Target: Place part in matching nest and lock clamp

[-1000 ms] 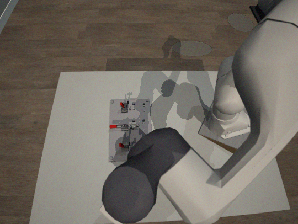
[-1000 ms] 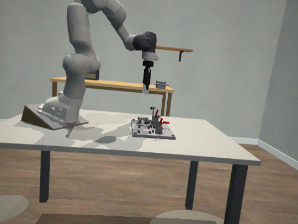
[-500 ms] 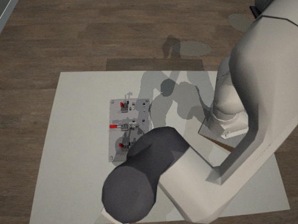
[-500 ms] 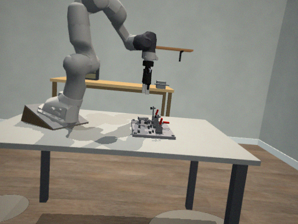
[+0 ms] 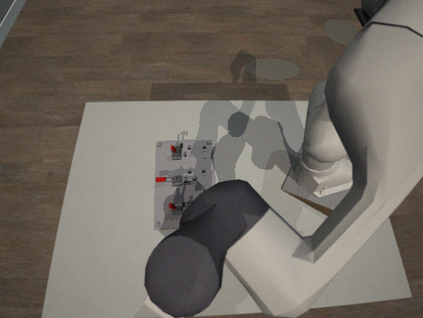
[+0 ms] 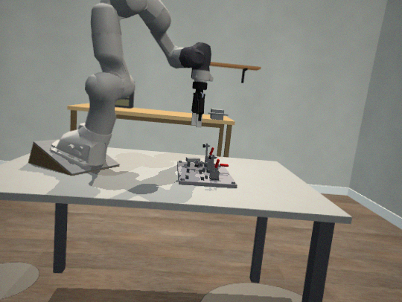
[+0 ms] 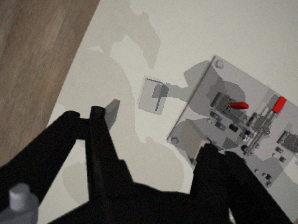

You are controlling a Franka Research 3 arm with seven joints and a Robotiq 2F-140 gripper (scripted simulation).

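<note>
Right now the part is 20 cm below my hand. From my hand the other things lie so: fixture plate 26 cm to the right, 21 cm below, 4 cm ahead.
</note>
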